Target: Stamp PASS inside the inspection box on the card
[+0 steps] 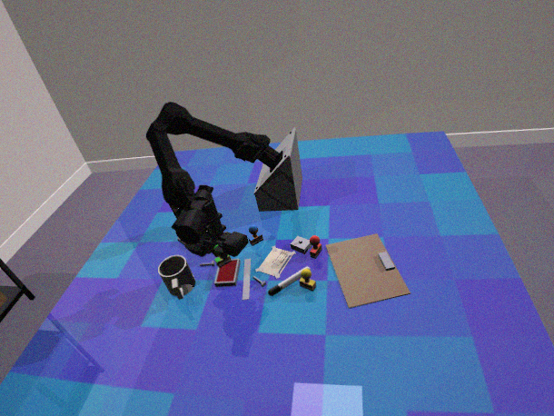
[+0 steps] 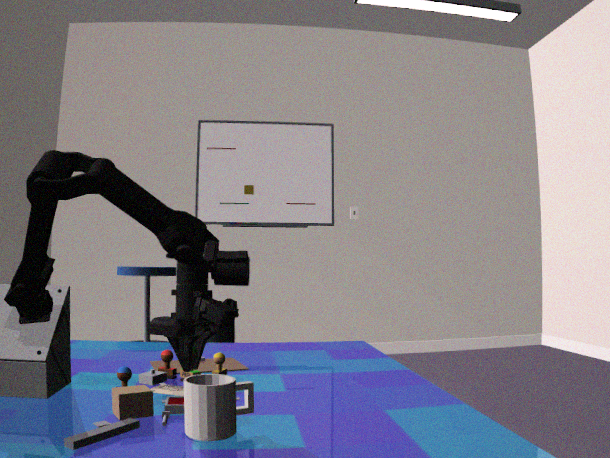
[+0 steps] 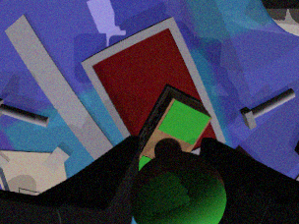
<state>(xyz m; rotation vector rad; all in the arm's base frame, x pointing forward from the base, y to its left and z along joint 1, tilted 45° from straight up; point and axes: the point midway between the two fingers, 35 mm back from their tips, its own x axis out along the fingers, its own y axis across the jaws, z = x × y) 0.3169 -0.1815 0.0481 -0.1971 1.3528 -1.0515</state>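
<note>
Now: gripper tip 7 cm above the red ink pad. The rest, counted from my gripper tip: green-knobbed stamp: right at my gripper tip; cardboard box: 10 cm behind, 2 cm to the right, 5 cm below; grey ruler: 2 cm ahead, 6 cm to the left, 7 cm below.
</note>
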